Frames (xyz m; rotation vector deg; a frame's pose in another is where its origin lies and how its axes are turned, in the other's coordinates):
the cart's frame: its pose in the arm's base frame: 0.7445 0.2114 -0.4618 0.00 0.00 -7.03
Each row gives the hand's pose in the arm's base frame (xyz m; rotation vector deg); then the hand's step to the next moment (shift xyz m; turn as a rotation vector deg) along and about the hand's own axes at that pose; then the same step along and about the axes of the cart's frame.
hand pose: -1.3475 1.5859 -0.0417 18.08 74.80 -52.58
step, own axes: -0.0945 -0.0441 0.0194 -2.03 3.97 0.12
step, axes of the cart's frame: -0.0168 -0.0050 0.1046 2.59 3.55 0.77
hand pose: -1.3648 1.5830 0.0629 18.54 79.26 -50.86
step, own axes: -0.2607 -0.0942 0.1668 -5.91 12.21 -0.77
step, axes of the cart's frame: 0.0779 -0.0733 0.3053 7.06 11.47 1.81
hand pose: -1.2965 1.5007 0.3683 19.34 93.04 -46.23
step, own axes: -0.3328 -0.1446 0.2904 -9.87 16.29 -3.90
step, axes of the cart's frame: 0.2279 -0.1981 0.3533 7.46 17.41 4.38
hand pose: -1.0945 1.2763 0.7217 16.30 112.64 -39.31
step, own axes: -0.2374 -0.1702 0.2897 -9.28 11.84 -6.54
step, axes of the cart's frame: 0.2805 -0.2513 0.1656 3.41 14.76 6.30
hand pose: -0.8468 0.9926 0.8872 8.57 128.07 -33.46
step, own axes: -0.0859 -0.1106 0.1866 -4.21 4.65 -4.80
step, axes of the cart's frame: 0.1733 -0.1561 -0.0032 0.07 6.71 4.17
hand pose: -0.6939 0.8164 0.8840 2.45 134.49 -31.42
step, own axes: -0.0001 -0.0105 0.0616 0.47 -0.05 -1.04
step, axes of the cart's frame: 0.0416 -0.0292 -0.0363 -1.06 0.18 0.39
